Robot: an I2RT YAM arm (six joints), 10 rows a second.
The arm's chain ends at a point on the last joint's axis. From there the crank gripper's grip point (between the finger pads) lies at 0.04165 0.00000 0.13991 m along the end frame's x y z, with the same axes.
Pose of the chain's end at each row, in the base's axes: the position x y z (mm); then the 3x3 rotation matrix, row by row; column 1 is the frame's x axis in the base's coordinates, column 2 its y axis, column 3 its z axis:
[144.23 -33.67 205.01], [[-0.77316 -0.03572 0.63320], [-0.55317 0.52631 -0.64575], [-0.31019 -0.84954 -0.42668]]
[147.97 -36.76 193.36], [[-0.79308 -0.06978 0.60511], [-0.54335 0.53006 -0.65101], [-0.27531 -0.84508 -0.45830]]
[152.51 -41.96 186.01], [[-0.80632 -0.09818 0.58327], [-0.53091 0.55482 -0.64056], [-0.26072 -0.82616 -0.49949]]
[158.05 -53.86 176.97], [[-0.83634 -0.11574 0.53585], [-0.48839 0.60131 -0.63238], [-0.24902 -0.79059 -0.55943]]
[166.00 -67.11 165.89], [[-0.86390 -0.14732 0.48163], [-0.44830 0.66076 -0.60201], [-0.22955 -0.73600 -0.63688]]
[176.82 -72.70 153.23], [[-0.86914 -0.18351 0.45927], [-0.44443 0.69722 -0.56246], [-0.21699 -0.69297 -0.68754]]
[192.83 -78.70 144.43], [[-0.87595 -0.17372 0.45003], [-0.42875 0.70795 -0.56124], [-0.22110 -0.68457 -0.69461]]
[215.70 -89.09 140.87], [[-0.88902 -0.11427 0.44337], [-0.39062 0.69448 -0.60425], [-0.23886 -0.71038 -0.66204]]
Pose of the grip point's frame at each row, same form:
[200.62 -147.06 132.39], [[-0.77316 -0.03572 0.63320], [-0.55317 0.52631 -0.64575], [-0.31019 -0.84954 -0.42668]]
[199.60 -150.47 117.77], [[-0.79308 -0.06978 0.60511], [-0.54335 0.53006 -0.65101], [-0.27531 -0.84508 -0.45830]]
[200.53 -153.69 105.27], [[-0.80632 -0.09818 0.58327], [-0.53091 0.55482 -0.64056], [-0.26072 -0.82616 -0.49949]]
[198.19 -162.68 88.33], [[-0.83634 -0.11574 0.53585], [-0.48839 0.60131 -0.63238], [-0.24902 -0.79059 -0.55943]]
[197.40 -170.01 67.22], [[-0.86390 -0.14732 0.48163], [-0.44830 0.66076 -0.60201], [-0.22955 -0.73600 -0.63688]]
[204.88 -169.90 48.00], [[-0.86914 -0.18351 0.45927], [-0.44443 0.69722 -0.56246], [-0.21699 -0.69297 -0.68754]]
[219.31 -175.08 38.04], [[-0.87595 -0.17372 0.45003], [-0.42875 0.70795 -0.56124], [-0.22110 -0.68457 -0.69461]]
[240.70 -189.90 38.30], [[-0.88902 -0.11427 0.44337], [-0.39062 0.69448 -0.60425], [-0.23886 -0.71038 -0.66204]]

